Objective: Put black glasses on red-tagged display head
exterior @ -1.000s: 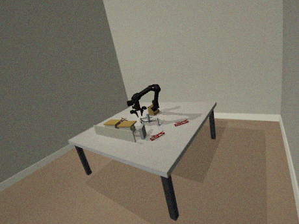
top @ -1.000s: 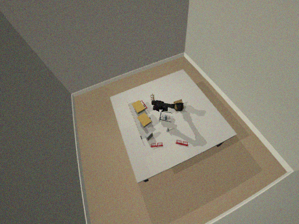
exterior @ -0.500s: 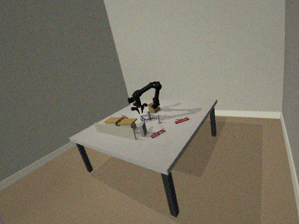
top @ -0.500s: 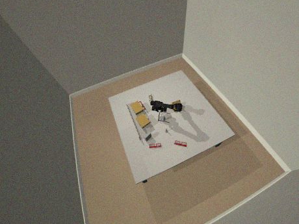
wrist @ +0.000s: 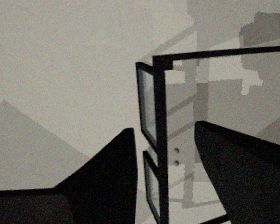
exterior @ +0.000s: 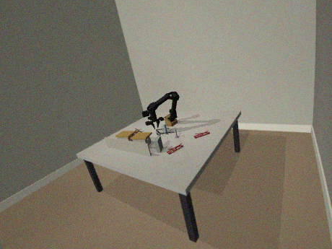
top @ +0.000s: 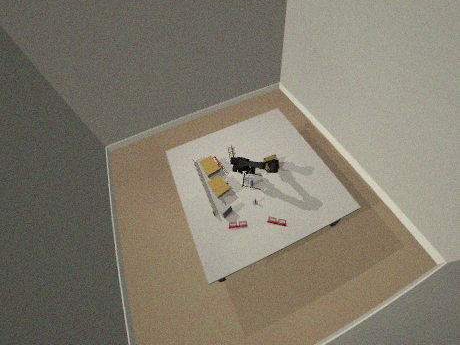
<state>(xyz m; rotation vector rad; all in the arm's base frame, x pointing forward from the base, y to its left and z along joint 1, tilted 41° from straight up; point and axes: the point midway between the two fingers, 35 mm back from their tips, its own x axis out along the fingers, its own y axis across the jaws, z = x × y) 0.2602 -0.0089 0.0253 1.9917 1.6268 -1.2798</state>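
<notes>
Right now the pale blue piece is 3 cm behind my gripper tip, 9 cm to the left of it and 1 cm below it. Also, from my gripper tip: grey block: 25 cm ahead, 27 cm to the left; then upright post: 26 cm to the left, 4 cm below; then long base: 37 cm ahead, 4 cm to the right, 1 cm below.
</notes>
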